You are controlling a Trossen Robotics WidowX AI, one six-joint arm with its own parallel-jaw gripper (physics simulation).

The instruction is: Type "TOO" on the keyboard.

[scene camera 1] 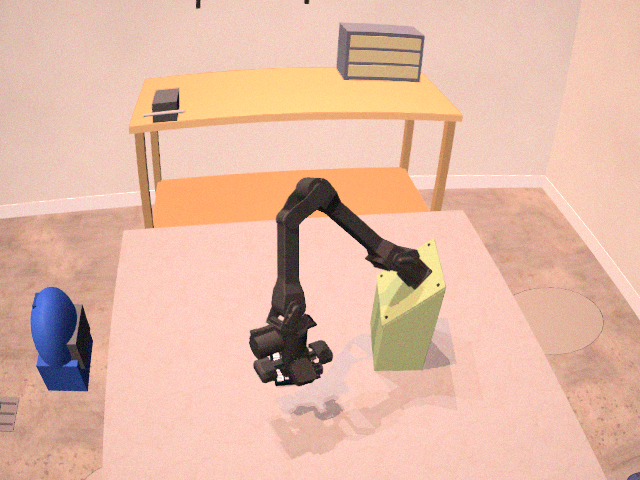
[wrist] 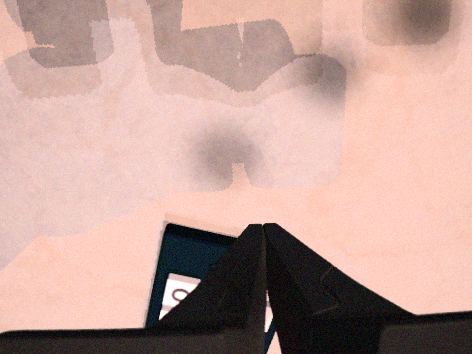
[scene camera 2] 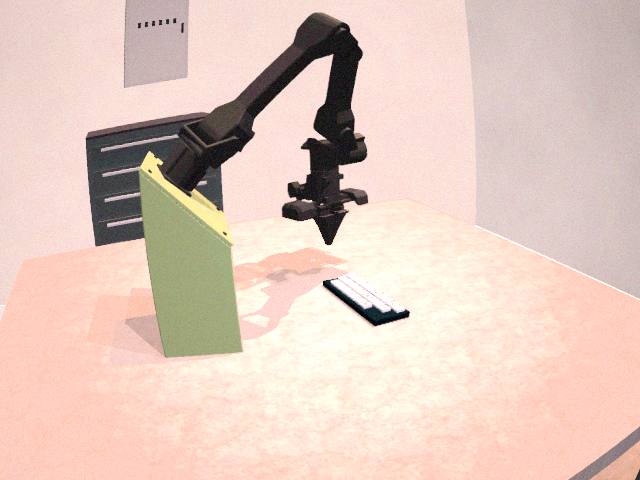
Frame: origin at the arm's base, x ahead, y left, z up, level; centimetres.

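Seen in the pictures: gripper, fingertip midpoint: (scene camera 1: 292, 381) (wrist: 262, 236) (scene camera 2: 328, 244); arm's base, link origin: (scene camera 1: 418, 275) (scene camera 2: 172, 180).
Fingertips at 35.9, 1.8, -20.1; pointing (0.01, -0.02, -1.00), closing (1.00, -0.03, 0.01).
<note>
Pixels of each thing's top centre, then the offset from my fingertips to it, as dx, dy, dz. Level surfaces: height alone.
- dark keyboard with white keys, top centre: (scene camera 2: 364, 292) -4.8, -14.3, -5.2
- O key, top centre: (wrist: 180, 295) -4.2, -6.2, -5.2
- table, surface height: dz -6.9
The dark keyboard with white keys (scene camera 2: 368, 295) (wrist: 187, 248) lies flat on the table. In scene camera 1, small parts of it show behind the gripper's body. In the wrist view its end edge, the O key (wrist: 179, 293) and slivers of other keys show; the fingers cover much of the rest, and no T key can be read. My gripper (scene camera 2: 328, 243) (wrist: 262, 236) is shut and empty, pointing down, with its tips well above the table. In the wrist view the tips overlap the area by the keyboard's end edge, right of the O key. The tips are hidden in scene camera 1.
The arm stands on a green slanted pedestal (scene camera 1: 405, 335) (scene camera 2: 193, 289) on the table (scene camera 1: 170, 289) (scene camera 2: 413, 392). Behind are a wooden bench (scene camera 1: 258, 95) with a drawer box (scene camera 1: 385, 55), and a dark drawer cabinet (scene camera 2: 116, 186). A blue object (scene camera 1: 54, 325) stands at the left.
</note>
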